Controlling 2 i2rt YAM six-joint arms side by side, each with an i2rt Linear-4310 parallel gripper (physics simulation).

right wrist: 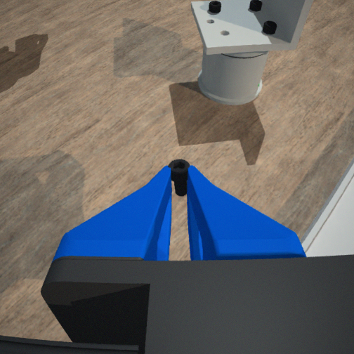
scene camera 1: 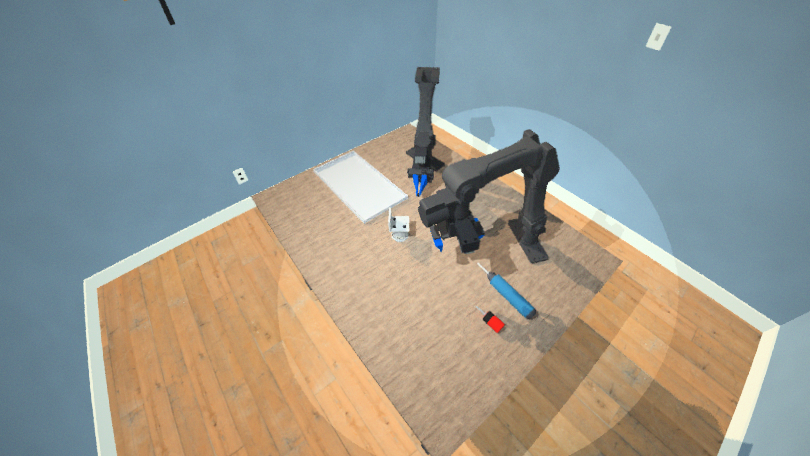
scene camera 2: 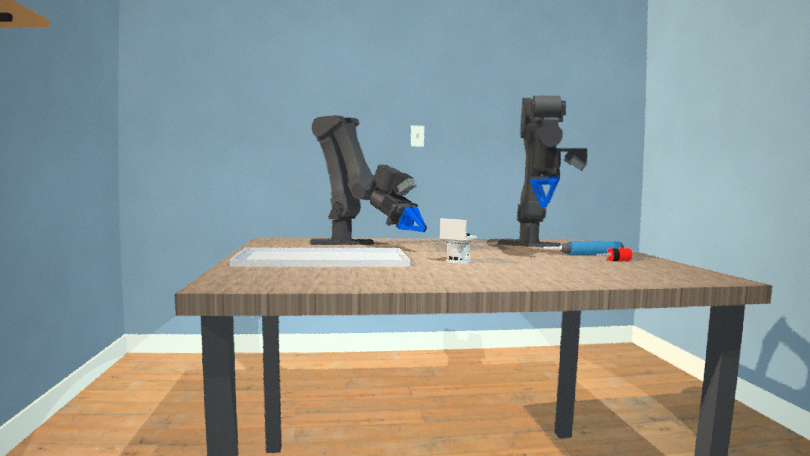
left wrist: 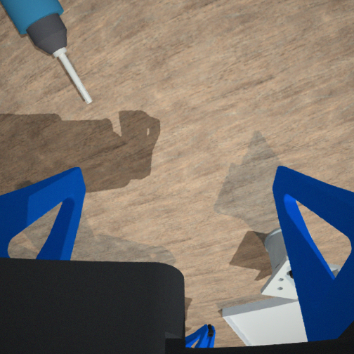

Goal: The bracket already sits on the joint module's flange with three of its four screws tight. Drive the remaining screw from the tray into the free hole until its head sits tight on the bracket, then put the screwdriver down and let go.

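Seen in the pictures: left gripper, between the fingertips: (scene camera 1: 456,246) (scene camera 2: 545,205); right gripper, between the fingertips: (scene camera 1: 418,195) (scene camera 2: 425,229); left arm's base, origin of its link: (scene camera 1: 526,240) (scene camera 2: 528,245); right arm's base, origin of its link: (scene camera 2: 341,243).
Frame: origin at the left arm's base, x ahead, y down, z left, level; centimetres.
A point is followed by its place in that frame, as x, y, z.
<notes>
My right gripper (scene camera 1: 418,193) @[35.3, -6.8, -24.9] (scene camera 2: 422,228) @[35.3, -6.8, -24.9] (right wrist: 178,176) is shut on a black screw (right wrist: 178,165), its socket head above the fingertips. In scene camera 2 it hangs left of the white bracket (scene camera 1: 401,221) @[44.2, -6.6, -13.6] (scene camera 2: 452,228) @[48.4, -8.7, -13.8] (left wrist: 280,289) (right wrist: 247,38). The bracket sits on the upright joint module (scene camera 2: 457,252) @[47.9, -2.7, -12.5] (left wrist: 273,245) (right wrist: 233,76); three black screw heads and two small open holes show in the right wrist view. My left gripper (scene camera 2: 544,203) @[31.5, -14.6, 7.2] (left wrist: 178,177) is open and empty above the table. The blue screwdriver (scene camera 1: 511,295) @[17.0, -3.7, 21.3] (scene camera 2: 594,248) @[18.4, -2.3, 20.6] (left wrist: 37,15) lies on the table.
The white tray (scene camera 1: 360,186) @[56.4, -0.4, -43.1] (scene camera 2: 320,263) @[67.0, -0.7, -40.4] (left wrist: 272,321) (right wrist: 336,230) lies beside the module. A small red and black tool (scene camera 1: 494,321) @[25.2, -3.3, 27.7] (scene camera 2: 620,254) @[26.8, -2.0, 27.3] with a thin shaft lies near the blue screwdriver. The left arm's camera and wrist stand close above the table between bracket and screwdriver.
</notes>
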